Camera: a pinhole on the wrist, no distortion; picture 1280 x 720 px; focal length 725.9 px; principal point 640.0 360.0 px. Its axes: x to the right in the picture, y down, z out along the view. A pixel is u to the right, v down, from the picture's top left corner.
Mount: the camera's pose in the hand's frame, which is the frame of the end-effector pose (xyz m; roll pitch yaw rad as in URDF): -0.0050 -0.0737 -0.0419 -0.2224 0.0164 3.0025
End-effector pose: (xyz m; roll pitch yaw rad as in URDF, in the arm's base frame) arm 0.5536 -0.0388 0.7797 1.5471 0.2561 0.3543
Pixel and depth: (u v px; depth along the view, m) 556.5 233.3 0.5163
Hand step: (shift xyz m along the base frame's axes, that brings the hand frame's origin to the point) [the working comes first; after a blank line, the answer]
In the camera's frame: -0.0594 -0.0901 0.5163

0.1835 -0.4491 -0.1025
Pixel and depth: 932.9 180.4 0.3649
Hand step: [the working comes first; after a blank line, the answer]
In the camera's frame: 0.1472 -0.0903 0.3649

-0.0349 -0.3673 0.0036
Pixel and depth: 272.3 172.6 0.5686
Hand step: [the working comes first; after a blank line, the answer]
In the camera's frame: -0.2880 -0.1468 0.5686

0.4199 -0.4330 -0.1482
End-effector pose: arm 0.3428 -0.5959 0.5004 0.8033 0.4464 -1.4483
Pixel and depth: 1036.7 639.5 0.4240
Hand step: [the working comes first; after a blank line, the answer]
In the camera's frame: 0.2317 0.1633 0.4240

-0.4668 0.1839 0.1379
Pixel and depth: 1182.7 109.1 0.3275
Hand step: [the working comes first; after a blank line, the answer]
In the camera's frame: 0.2448 -0.1132 0.3275

-0.2304 0.1070 0.2931
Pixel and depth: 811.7 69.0 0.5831
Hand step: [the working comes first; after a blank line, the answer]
In the camera's frame: 0.1379 -0.2338 0.5831

-0.3726 -0.1087 0.4497
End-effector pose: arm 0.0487 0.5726 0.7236 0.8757 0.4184 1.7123
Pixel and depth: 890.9 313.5 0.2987
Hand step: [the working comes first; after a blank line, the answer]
In the camera's frame: 0.1032 -0.0191 0.2987

0.2691 -0.0381 0.1216
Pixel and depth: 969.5 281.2 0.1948
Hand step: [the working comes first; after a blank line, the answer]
In the camera's frame: 0.0884 -0.0211 0.1948

0.1786 -0.0522 0.0704
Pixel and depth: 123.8 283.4 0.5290
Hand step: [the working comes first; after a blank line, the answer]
In the camera's frame: -0.3762 -0.0558 0.5290

0.4375 0.4564 0.0152
